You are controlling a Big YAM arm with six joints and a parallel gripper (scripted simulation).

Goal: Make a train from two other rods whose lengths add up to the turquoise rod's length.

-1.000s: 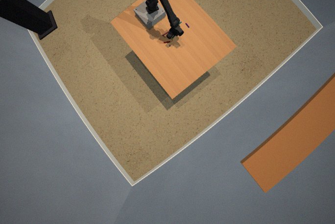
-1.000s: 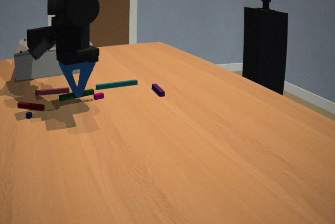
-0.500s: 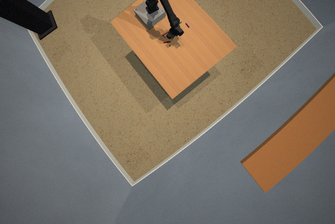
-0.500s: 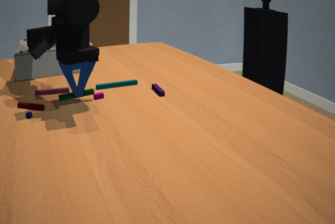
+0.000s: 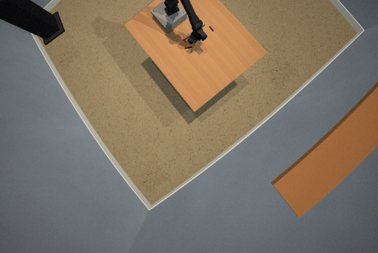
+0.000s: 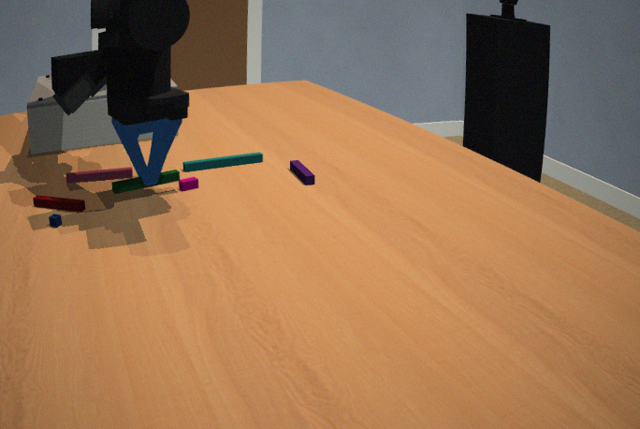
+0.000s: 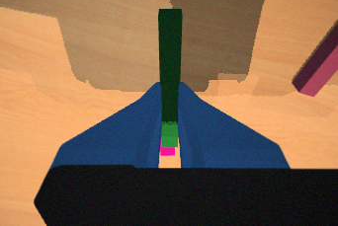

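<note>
The magenta rod lies 40 mm to the left of my hand, 20 mm below it and 20 mm behind it. The rest, counted from my hand: pink rod: 70 mm to the right, 70 mm behind, 20 mm below; then red rod: 110 mm to the right, 20 mm below, 20 mm ahead; then green rod: 10 mm below.
</note>
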